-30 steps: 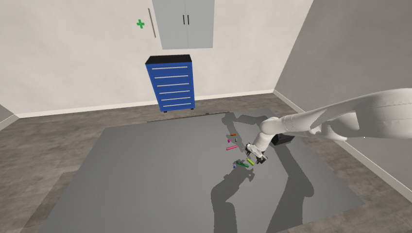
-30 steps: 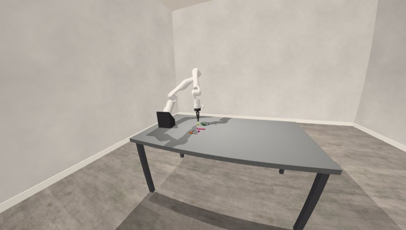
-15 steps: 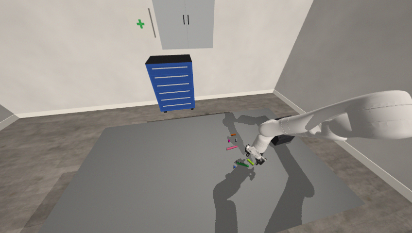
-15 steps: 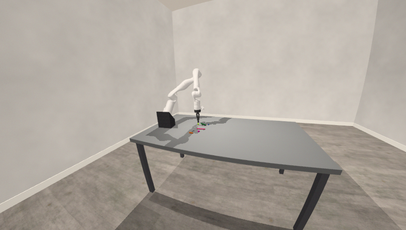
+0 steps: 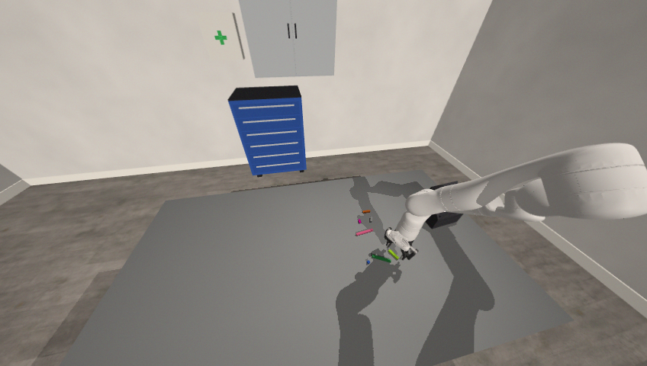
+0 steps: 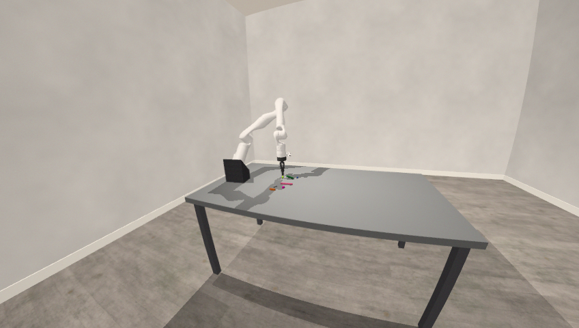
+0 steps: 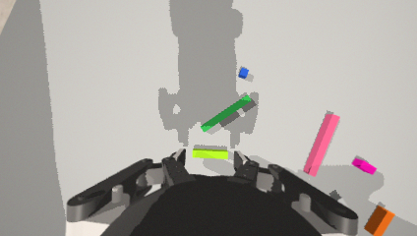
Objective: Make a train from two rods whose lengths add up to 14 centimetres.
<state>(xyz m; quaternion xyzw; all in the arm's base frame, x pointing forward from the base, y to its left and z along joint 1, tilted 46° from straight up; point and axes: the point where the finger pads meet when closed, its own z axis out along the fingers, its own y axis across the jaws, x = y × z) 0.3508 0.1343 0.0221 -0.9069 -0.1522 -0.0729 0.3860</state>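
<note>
Right now the lime rod is 30 mm below my hand. From my hand the other things lie so: blue rod (120 mm ahead, 30 mm below); green rod (60 mm ahead, 30 mm below); pink rod (70 mm ahead, 140 mm to the right, 30 mm below).
</note>
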